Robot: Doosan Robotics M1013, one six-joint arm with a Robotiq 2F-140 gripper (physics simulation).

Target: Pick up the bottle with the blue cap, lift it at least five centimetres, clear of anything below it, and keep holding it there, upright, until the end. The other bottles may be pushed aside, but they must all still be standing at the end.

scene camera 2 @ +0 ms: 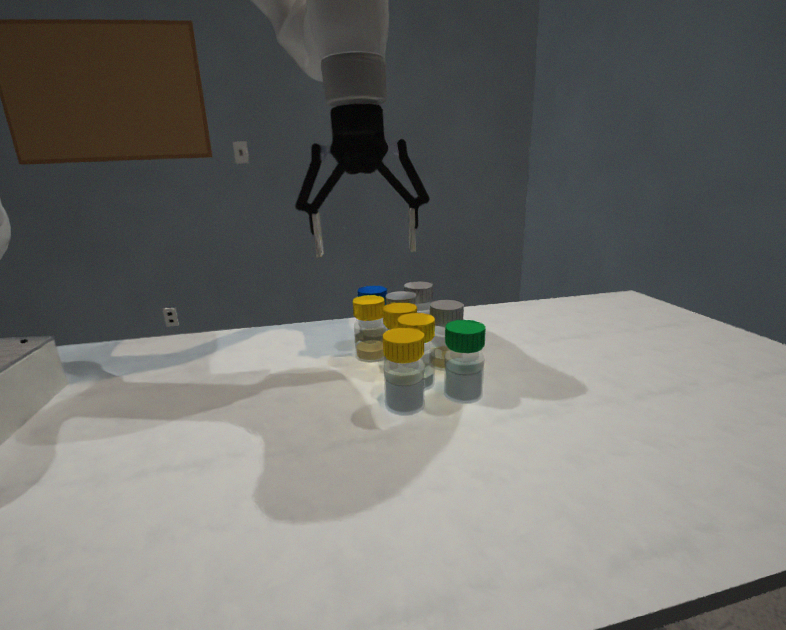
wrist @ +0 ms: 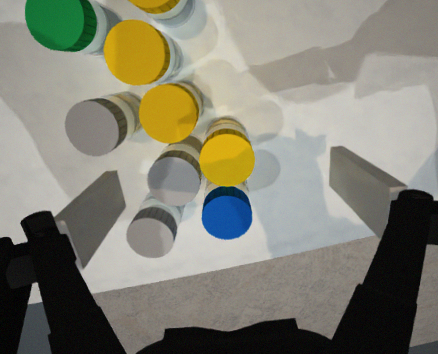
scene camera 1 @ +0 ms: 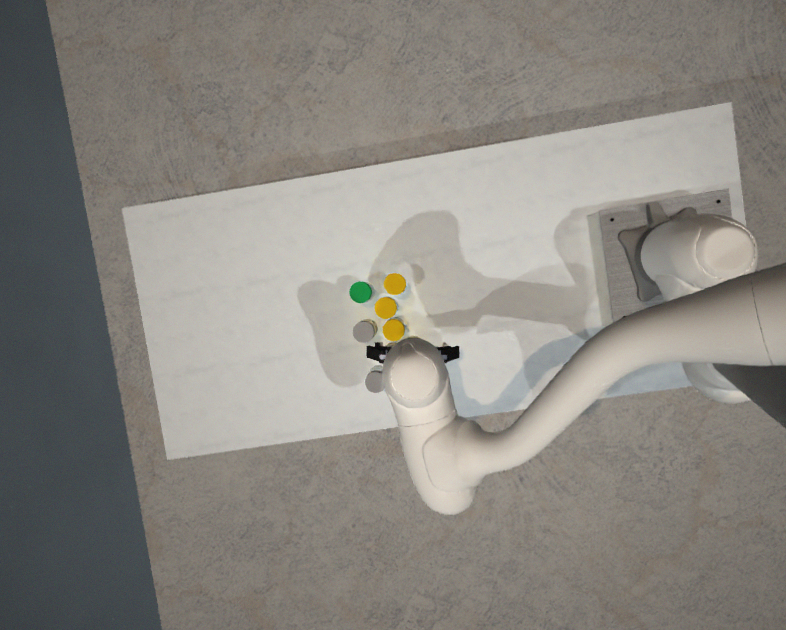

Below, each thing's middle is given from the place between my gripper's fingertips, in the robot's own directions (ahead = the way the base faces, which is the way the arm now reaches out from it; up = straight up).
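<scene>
Blue-capped bottle (wrist: 226,214): 14 cm below my hand, 3 cm ahead of it, 7 cm to the left of it.
</scene>
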